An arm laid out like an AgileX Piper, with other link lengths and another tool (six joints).
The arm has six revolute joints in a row. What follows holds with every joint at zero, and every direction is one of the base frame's.
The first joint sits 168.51 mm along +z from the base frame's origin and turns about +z.
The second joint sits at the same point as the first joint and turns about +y.
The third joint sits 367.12 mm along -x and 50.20 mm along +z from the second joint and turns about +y.
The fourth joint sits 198.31 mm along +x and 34.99 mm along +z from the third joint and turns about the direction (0.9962, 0, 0.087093).
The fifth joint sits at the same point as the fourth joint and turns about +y.
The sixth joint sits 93.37 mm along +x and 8.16 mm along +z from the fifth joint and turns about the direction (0.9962, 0, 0.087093).
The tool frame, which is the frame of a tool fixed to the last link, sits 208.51 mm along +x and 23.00 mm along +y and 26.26 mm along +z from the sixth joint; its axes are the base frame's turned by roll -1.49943, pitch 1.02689 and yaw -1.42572 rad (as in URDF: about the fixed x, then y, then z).
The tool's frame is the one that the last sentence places.
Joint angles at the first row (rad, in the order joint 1, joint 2, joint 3, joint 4, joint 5, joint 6):
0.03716, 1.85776, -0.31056, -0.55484, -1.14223, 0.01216
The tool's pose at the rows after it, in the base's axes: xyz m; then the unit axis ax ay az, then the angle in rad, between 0 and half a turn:
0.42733, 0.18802, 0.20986, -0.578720, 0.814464, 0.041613, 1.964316
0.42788, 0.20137, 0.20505, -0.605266, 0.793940, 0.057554, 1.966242
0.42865, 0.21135, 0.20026, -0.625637, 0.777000, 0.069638, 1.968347
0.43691, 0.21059, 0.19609, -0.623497, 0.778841, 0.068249, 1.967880
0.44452, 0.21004, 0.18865, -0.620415, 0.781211, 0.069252, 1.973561
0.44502, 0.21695, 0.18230, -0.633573, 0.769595, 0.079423, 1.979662
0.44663, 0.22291, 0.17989, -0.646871, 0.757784, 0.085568, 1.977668
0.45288, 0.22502, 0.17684, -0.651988, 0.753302, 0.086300, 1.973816
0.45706, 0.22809, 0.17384, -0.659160, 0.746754, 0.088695, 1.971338
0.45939, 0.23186, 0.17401, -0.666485, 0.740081, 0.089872, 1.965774
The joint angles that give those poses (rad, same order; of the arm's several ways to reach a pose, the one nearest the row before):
0.03715, 1.88756, -0.33595, -0.57789, -1.14294, 0.01217
0.03714, 1.91860, -0.37288, -0.63946, -1.14296, 0.01216
0.03716, 1.94678, -0.40406, -0.68700, -1.14464, 0.01049
0.03714, 1.96951, -0.42651, -0.68177, -1.14462, 0.01052
0.03715, 1.99821, -0.44741, -0.67766, -1.14464, 0.01049
0.03714, 2.02396, -0.47140, -0.71204, -1.14467, 0.01047
0.03714, 2.04201, -0.49779, -0.74246, -1.14463, 0.01051
0.03716, 2.06298, -0.52565, -0.75228, -1.14466, 0.01047
0.03716, 2.08190, -0.55107, -0.76784, -1.14467, 0.01046
0.04080, 2.09067, -0.56994, -0.77859, -1.14464, 0.01049

